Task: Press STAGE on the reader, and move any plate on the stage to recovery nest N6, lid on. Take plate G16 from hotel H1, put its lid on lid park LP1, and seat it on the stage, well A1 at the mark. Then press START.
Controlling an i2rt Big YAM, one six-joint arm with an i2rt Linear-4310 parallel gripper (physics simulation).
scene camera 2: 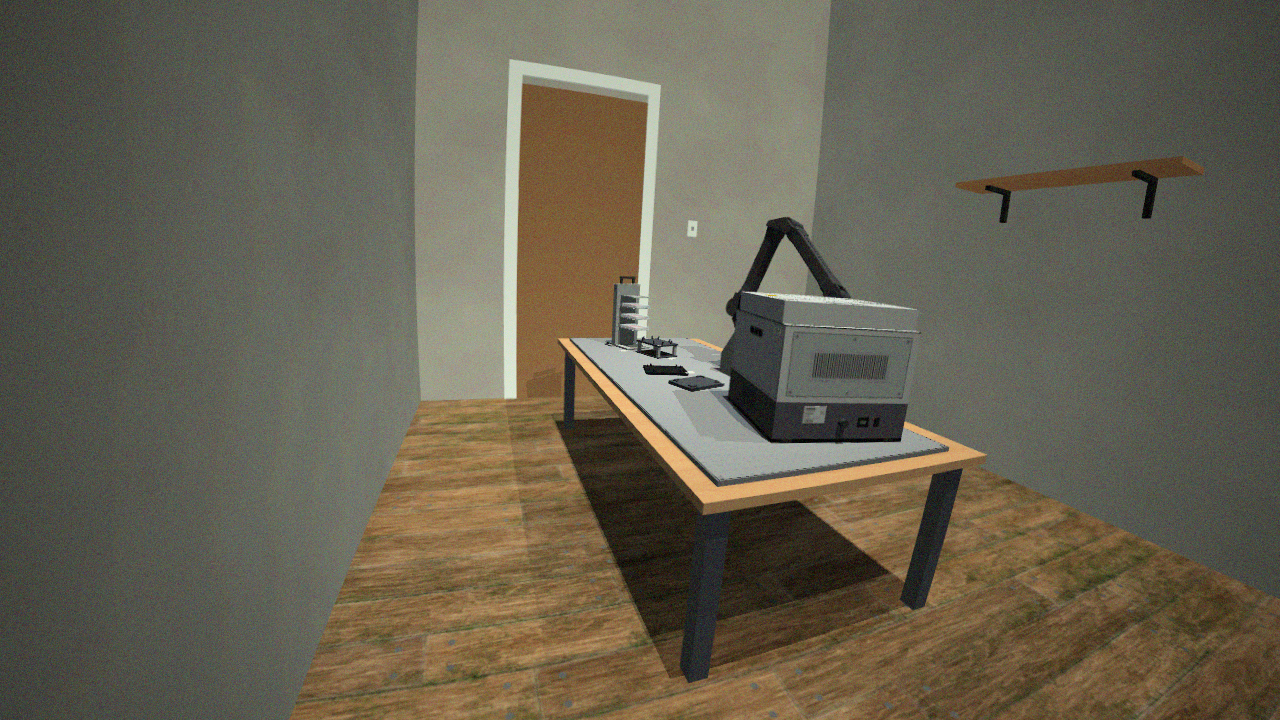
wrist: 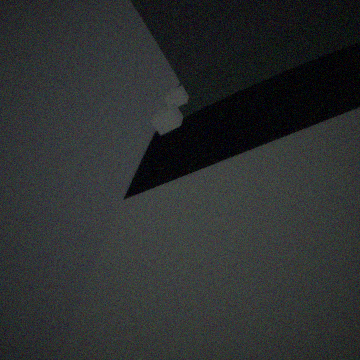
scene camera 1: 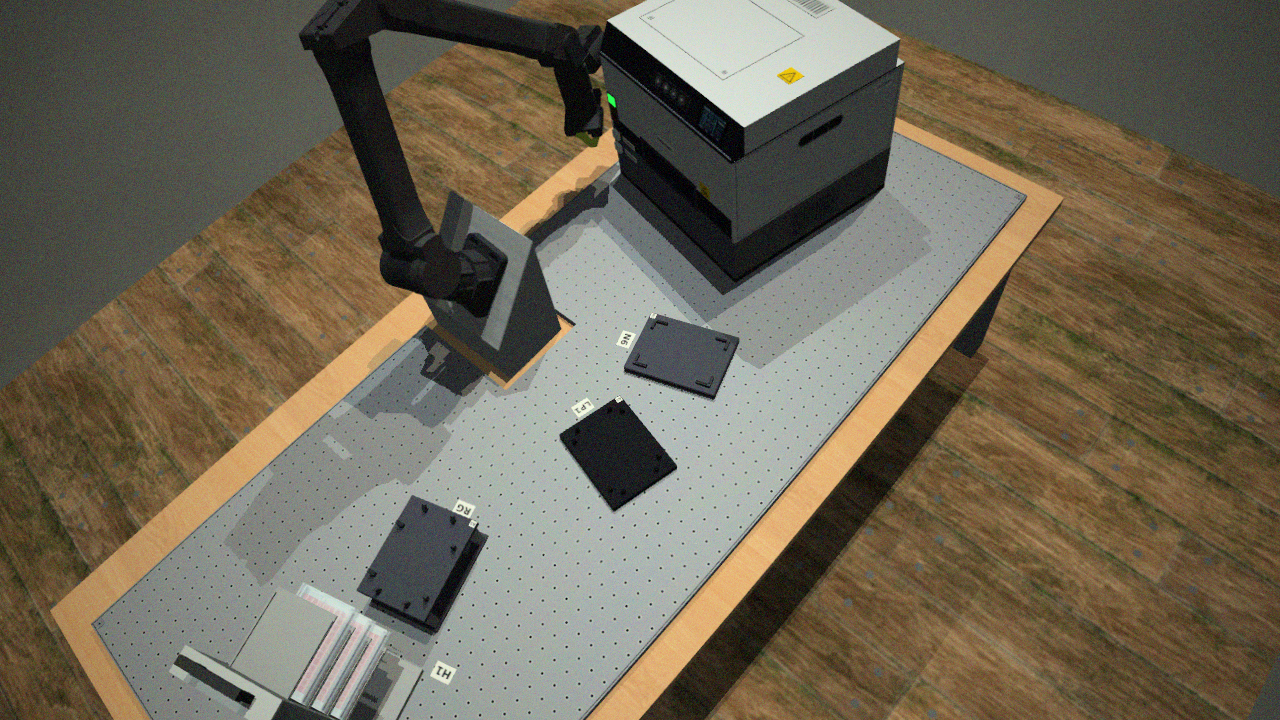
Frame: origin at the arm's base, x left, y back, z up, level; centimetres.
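Where they show: gripper, between the fingertips: [scene camera 1: 593, 146]; arm's base, origin of its link: [scene camera 1: 480, 275].
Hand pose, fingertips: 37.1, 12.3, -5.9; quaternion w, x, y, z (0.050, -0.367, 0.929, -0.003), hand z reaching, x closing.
Things, the pixels of their top centre, and the offset from my fingertips, as dx, dy, dz. "spot": a spot on its surface instead.
- reader, centre of its top: [scene camera 1: 746, 29] [scene camera 2: 821, 299] +18.1, -23.6, +25.7
- Nest N6, centre of its top: [scene camera 1: 681, 350] [scene camera 2: 696, 379] -21.0, -41.5, -7.3
- lid park LP1, centre of its top: [scene camera 1: 615, 447] [scene camera 2: 665, 366] -41.3, -45.9, -7.1
- Hotel H1, a spot on its surface: [scene camera 1: 286, 640] spot: -92.1, -45.0, +16.3
- raised dark rack RG, centre of its top: [scene camera 1: 413, 552] [scene camera 2: 657, 338] -74.6, -38.0, -1.5
The reader [scene camera 1: 810, 170] [scene camera 2: 845, 313] stands at one end of the table, with a green light [scene camera 1: 612, 100] and small buttons [scene camera 1: 623, 143] on its front. My gripper [scene camera 1: 588, 139] is shut and empty, its green fingertips low beside that front; contact cannot be told. The reader hides it in scene view 2. The wrist view is dark, with two pale shapes I cannot identify. The stage does not show. Nest N6 [scene camera 1: 682, 355] [scene camera 2: 696, 383] and lid park LP1 [scene camera 1: 617, 454] [scene camera 2: 665, 368] hold no plate. Hotel H1 [scene camera 1: 286, 640] [scene camera 2: 620, 315] holds several plates [scene camera 1: 344, 658]; which is G16 cannot be read.
The raised dark rack RG [scene camera 1: 420, 555] [scene camera 2: 657, 345] stands between hotel H1 and lid park LP1. The arm's wedge-shaped base [scene camera 1: 528, 313] is at the table's long edge. The upper arm reaches high across to the reader's front corner, where the wrist is very close to the housing.
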